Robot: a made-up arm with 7 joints.
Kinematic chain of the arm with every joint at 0, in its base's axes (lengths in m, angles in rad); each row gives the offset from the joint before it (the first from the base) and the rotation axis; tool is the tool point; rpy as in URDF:
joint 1: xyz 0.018 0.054 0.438 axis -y
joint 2: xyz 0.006 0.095 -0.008 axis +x
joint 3: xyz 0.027 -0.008 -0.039 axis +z
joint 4: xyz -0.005 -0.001 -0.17 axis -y
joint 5: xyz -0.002 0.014 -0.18 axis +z
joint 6: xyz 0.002 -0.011 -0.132 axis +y
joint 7: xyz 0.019 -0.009 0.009 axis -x
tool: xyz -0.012 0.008 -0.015 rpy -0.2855 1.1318 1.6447
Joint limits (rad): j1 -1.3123..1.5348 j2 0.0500..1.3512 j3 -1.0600..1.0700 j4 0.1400..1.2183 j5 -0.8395..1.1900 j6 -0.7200..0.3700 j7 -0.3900..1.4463
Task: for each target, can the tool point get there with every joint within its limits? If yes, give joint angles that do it. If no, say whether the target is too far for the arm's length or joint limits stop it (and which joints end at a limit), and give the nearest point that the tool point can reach.
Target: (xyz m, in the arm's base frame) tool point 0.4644 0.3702 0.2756
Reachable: yes | joints 0.9121 0.6871 -0.8075 0.4844 0.5445 -0.0125 -0.1806
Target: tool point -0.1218 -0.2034 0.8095
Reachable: no: joint limits stop it (at a limit: joint 1, joint 2, joint 4, joint 5, joint 7) | nearest point 0.3312 -0.0570 0.6707 | short by 0.496 m
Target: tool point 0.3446 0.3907 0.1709
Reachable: yes | joints 0.4032 0.1662 0.8770 0.9178 -0.4765 -0.3550 0.2392
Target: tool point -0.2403 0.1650 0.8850
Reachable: no: joint limits stop it (at a limit: joint 1, joint 2, joint 4, joint 5, joint 7) | nearest point -0.0640 0.4656 0.7204 | short by 0.385 m
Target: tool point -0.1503 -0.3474 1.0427
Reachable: no: too far | nearest point 0.3324 -0.0395 0.6906 | short by 0.672 m
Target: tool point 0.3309 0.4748 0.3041
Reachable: yes | joints 0.0069 1.1616 0.0426 1.0727 0.5691 -0.0786 -0.0222
